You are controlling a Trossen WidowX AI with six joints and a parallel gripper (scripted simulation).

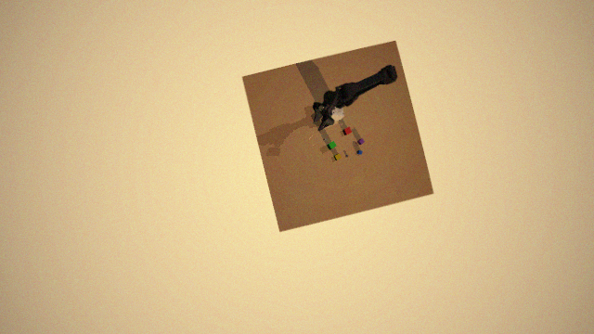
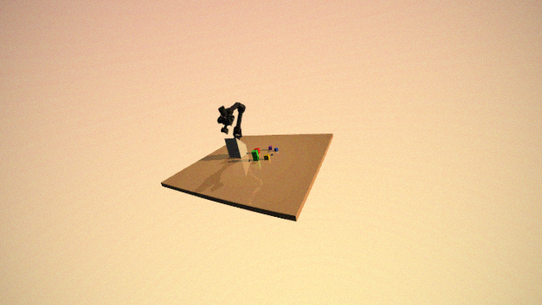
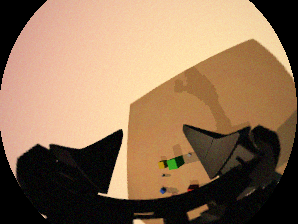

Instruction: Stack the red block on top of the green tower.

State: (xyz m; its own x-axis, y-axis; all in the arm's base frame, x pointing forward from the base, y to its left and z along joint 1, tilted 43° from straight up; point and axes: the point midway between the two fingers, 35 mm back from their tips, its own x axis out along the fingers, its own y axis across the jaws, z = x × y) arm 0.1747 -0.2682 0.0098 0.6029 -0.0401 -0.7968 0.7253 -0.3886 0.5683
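Now: the red block 310 mm below my gripper tip and 290 mm to the left of it. The rest, counted from my gripper tip: purple block: 390 mm to the left, 310 mm below, 100 mm ahead; then yellow block: 310 mm below, 190 mm ahead, 180 mm to the left; then tiny grey piece: 320 mm below, 260 mm to the left, 190 mm ahead.
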